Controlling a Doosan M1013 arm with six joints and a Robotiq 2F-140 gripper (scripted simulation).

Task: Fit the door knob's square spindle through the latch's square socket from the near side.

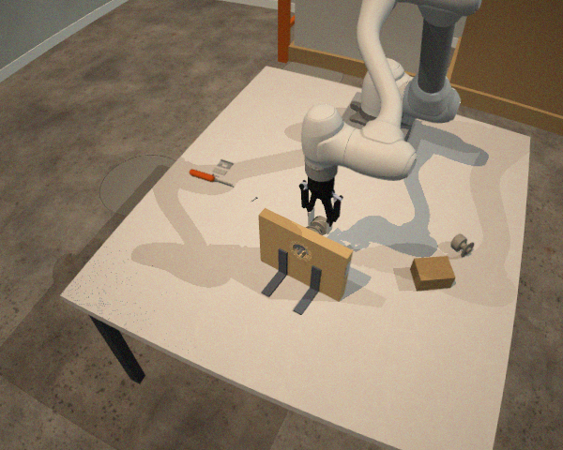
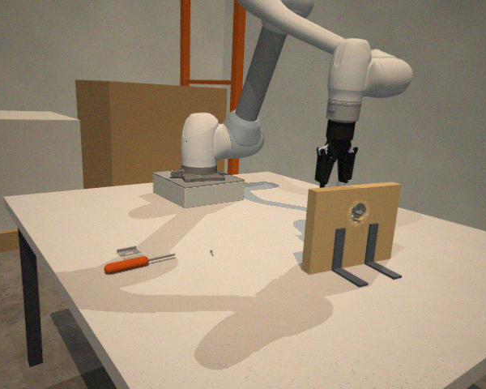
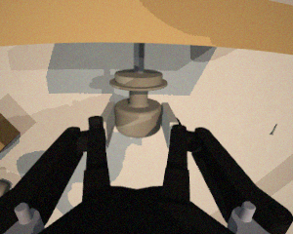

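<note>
Right now the latch socket is 100 mm ahead of my hand, 10 mm to the left of it and 30 mm below it. From my hand the other things lie so: door knob 30 mm ahead, 30 mm below; then tiny screw 90 mm behind, 340 mm to the right, 180 mm below; then wooden panel 100 mm ahead, 10 mm to the left, 50 mm below.
</note>
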